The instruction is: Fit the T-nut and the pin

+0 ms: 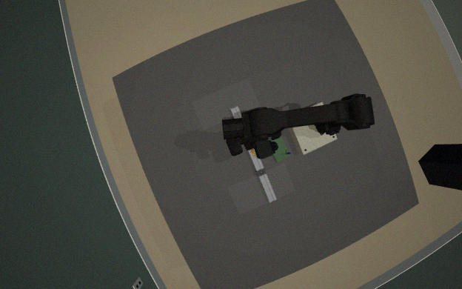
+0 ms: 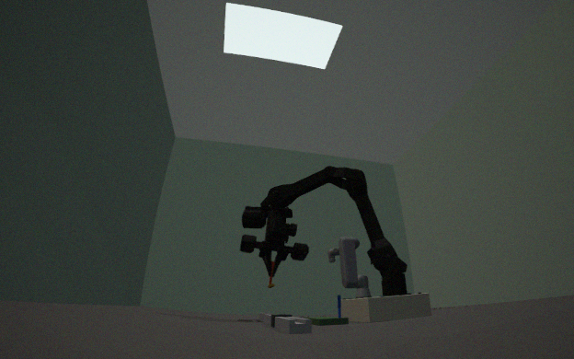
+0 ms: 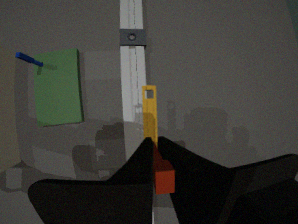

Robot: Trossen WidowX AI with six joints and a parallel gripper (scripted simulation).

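My gripper tip is 2 cm to the right of the brass T-nut. Also, from my gripper tip: blue pin (13 cm to the left, 12 cm behind, 9 cm below); then green tray (11 cm to the left, 11 cm below, 11 cm behind).
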